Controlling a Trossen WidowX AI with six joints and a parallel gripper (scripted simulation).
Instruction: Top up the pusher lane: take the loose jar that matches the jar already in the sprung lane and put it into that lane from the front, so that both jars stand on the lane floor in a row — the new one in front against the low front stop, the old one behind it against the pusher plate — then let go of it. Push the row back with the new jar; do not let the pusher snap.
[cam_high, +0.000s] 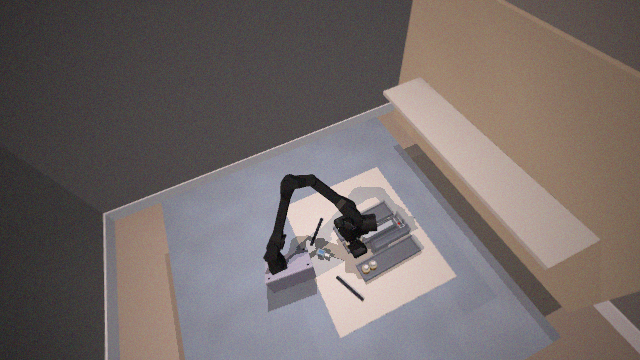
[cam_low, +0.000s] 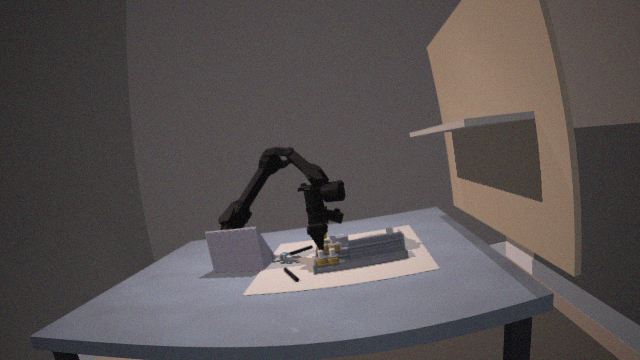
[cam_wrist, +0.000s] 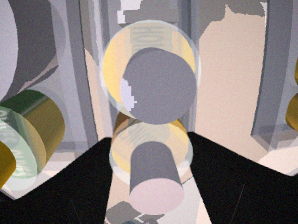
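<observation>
The cream mat lies 70 mm ahead of my gripper tip and 30 mm below it. The rest, counted from my gripper tip: red mark 220 mm ahead, 50 mm to the right, 40 mm above; sprung lane 150 mm ahead, 30 mm to the right, 10 mm below.
</observation>
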